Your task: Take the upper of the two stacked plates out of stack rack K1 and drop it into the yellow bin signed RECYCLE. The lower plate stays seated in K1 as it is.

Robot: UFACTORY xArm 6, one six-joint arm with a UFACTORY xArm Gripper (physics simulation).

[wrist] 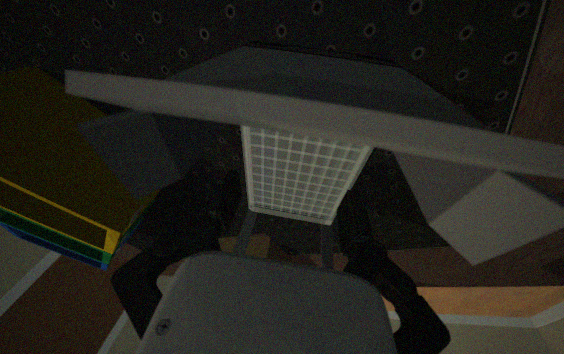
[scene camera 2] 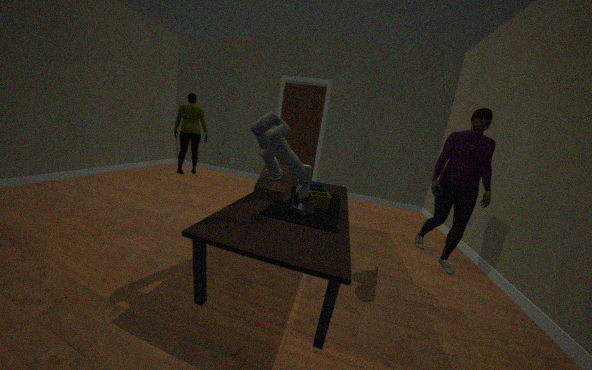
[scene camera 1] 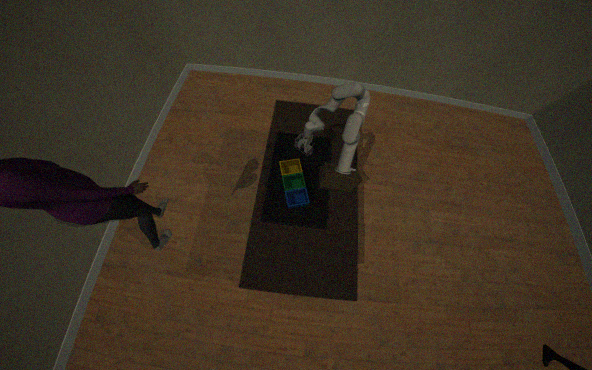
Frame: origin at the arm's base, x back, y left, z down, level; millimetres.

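Seen in the pictures: gripper, fingertip midpoint: (wrist: pixel 291 190) (scene camera 2: pixel 301 205) (scene camera 1: pixel 305 147); arm's base at its link origin: (scene camera 2: pixel 275 174) (scene camera 1: pixel 342 171).
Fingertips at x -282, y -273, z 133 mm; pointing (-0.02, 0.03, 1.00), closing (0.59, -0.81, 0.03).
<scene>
Pixels of each thing's top centre, then the offset from my fingertips to it. "*": a spot on its surface instead. Level surfaces: height alone.
- pale gridded plate at its top centre: (wrist: pixel 298 173) dx -15, dy -15, dz -1 mm
- grey stack rack K1 at its top centre: (wrist: pixel 283 277) (scene camera 2: pixel 303 197) (scene camera 1: pixel 305 141) dx -9, dy -11, dz -68 mm
- yellow bin at its top centre: (wrist: pixel 48 235) (scene camera 1: pixel 293 181) (scene camera 2: pixel 317 189) dx -82, dy +350, dz -48 mm
- blue bin at a spot on its surface: (scene camera 1: pixel 297 197) * dx -43, dy +452, dz +46 mm
- black mat at its surface level: dz +52 mm
- dark table at its surface level: dz +64 mm
A pale gridded plate (wrist: pixel 300 170) lies in the grey stack rack K1 (wrist: pixel 300 107) (scene camera 2: pixel 307 206), its near end showing below the rack's wide upper bar in the wrist view. The boundary between the upper and lower plates cannot be made out. My gripper (wrist: pixel 291 190) (scene camera 1: pixel 304 145) is open and empty, its dark fingers on either side of the plate's near end; their exact height against it is unclear. The yellow bin (scene camera 1: pixel 290 167) (scene camera 2: pixel 323 201) (wrist: pixel 55 145) stands beside the rack, at the left in the wrist view. Its RECYCLE sign is not readable.
A green bin (scene camera 1: pixel 294 181) and a blue bin (scene camera 1: pixel 297 197) stand in line behind the yellow one on the black mat (scene camera 1: pixel 317 215). The dark table (scene camera 1: pixel 300 265) (scene camera 2: pixel 250 237) carries everything. A person in purple (scene camera 1: pixel 65 192) (scene camera 2: pixel 465 160) is on the floor away from the table.
</scene>
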